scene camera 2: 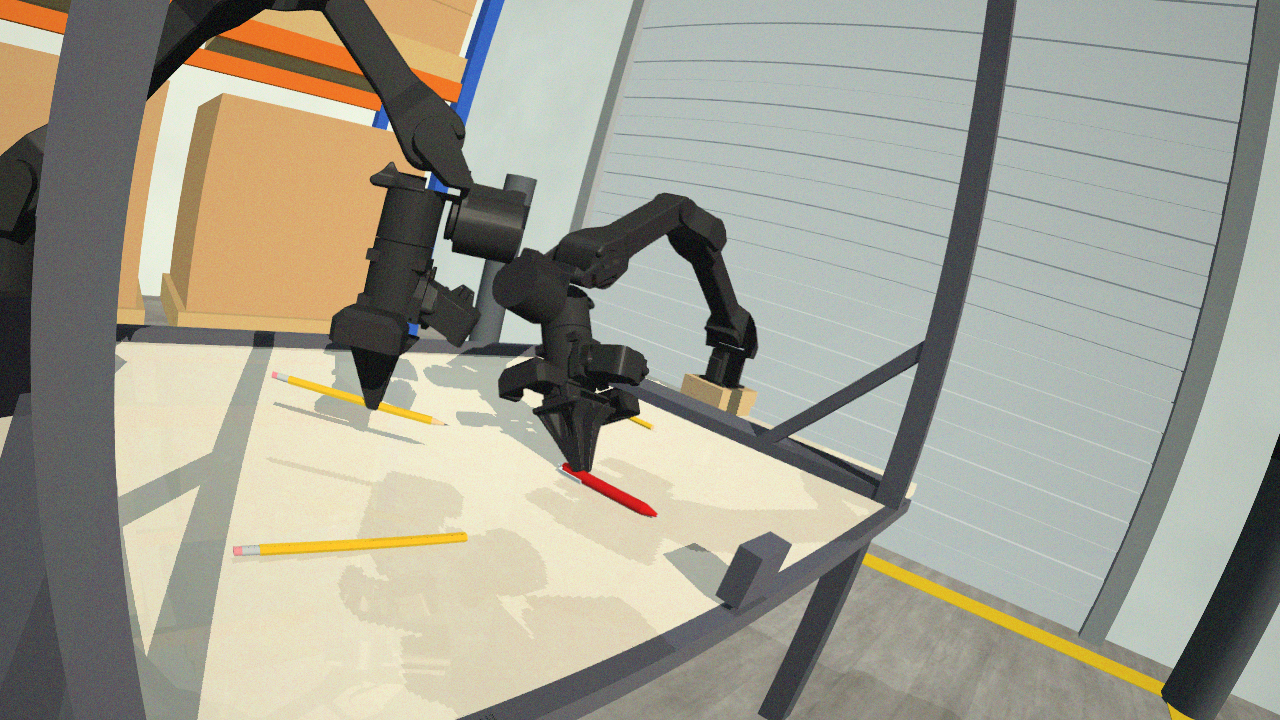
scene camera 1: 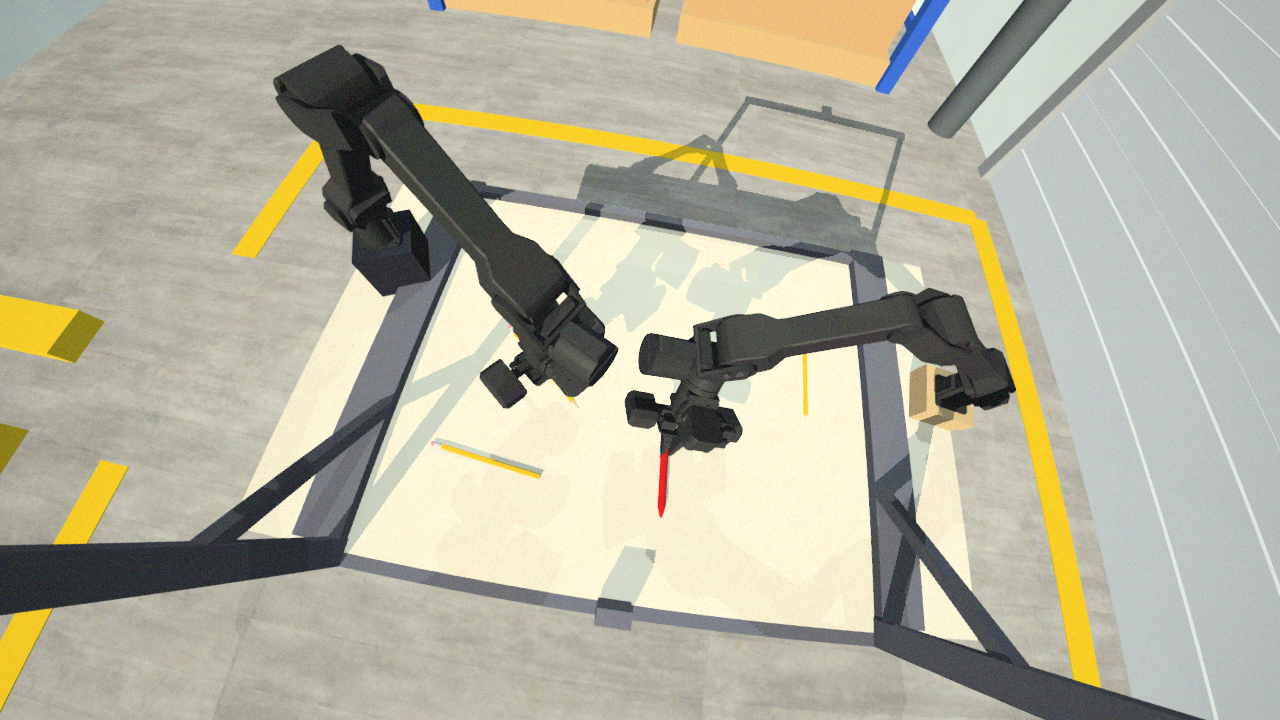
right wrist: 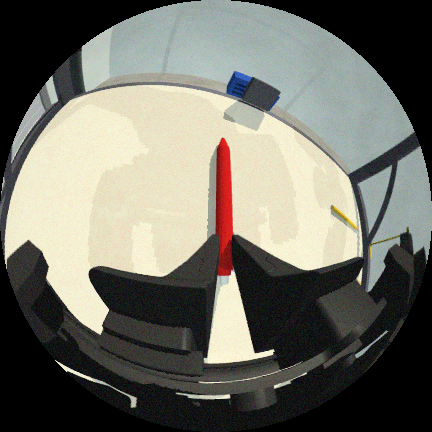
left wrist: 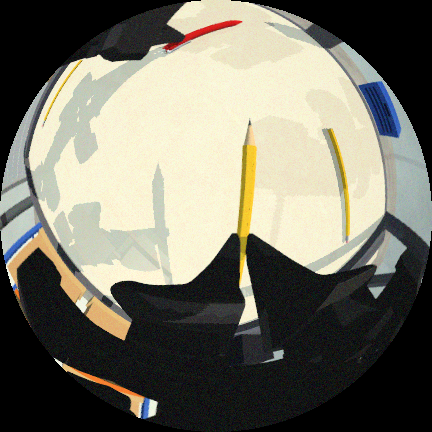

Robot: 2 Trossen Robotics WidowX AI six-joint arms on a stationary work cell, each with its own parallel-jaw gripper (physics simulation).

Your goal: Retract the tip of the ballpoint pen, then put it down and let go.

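Frame: origin at the left arm's base, x left, y back, z up, level; millimetres.
Seen in the pictures: left gripper, fingertip midpoint: (scene camera 2: 373, 408) (left wrist: 240, 238); right gripper, fingertip midpoint: (scene camera 2: 582, 472) (scene camera 1: 665, 453) (right wrist: 224, 240) (left wrist: 179, 38); left arm's base at its link origin: (scene camera 2: 14, 289) (scene camera 1: 381, 235) (left wrist: 247, 363); right arm's base at its link origin: (scene camera 2: 721, 382) (scene camera 1: 949, 394).
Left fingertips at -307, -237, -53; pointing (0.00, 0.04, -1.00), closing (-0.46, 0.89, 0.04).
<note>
Pixels of each thing's top centre, then the offset from my left fingertips to it, as dx, dy, dz.
- red ballpoint pen at its top centre: (right wrist: 229, 190) (scene camera 2: 607, 482) (scene camera 1: 663, 475) -202, -140, -39
- dark block at its top centre: (scene camera 2: 764, 542) (scene camera 1: 614, 617) (right wrist: 267, 83) -368, -12, +4
The red ballpoint pen (scene camera 1: 662, 488) (scene camera 2: 622, 495) (left wrist: 210, 29) (right wrist: 224, 200) lies on or just above the table, its red nose toward the near edge. Whether the writing tip is out is too small to tell. My right gripper (scene camera 2: 580, 468) (right wrist: 224, 240) is shut on the pen near its rear end, one finger on each side; the silvery button end shows partly between the fingers. My left gripper (scene camera 2: 372, 407) (left wrist: 240, 238) is shut on a yellow pencil (scene camera 2: 313, 386) (left wrist: 248, 175), held above the table with its sharpened point free.
A yellow pencil (scene camera 1: 487, 458) (scene camera 2: 358, 543) (left wrist: 342, 185) (right wrist: 345, 218) lies at the left of the table. Another pencil (scene camera 1: 805, 385) (scene camera 2: 641, 422) (left wrist: 60, 92) lies beyond my right gripper. A dark block (scene camera 1: 614, 613) (scene camera 2: 753, 570) stands at the table's near edge. The two arms are close together.
</note>
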